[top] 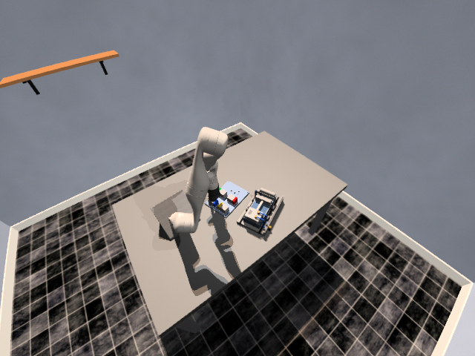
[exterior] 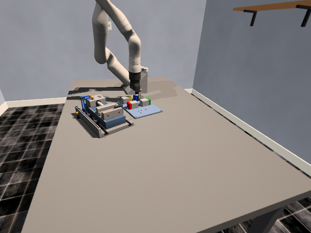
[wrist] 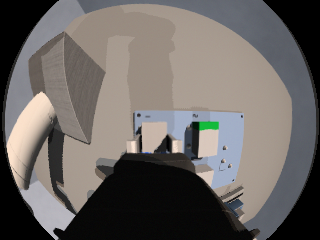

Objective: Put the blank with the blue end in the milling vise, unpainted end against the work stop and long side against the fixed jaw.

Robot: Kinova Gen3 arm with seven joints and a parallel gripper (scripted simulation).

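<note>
My gripper is now 8 cm to the left of the yellow-ended blank, 3 cm short of it and 2 cm above it. The rest, counted from my hand: blue-ended blank 2 cm below; then light blue plate 10 cm ahead, 4 cm below, 1 cm to the right; then green-ended blank 8 cm ahead, 3 cm to the left, 2 cm below.
</note>
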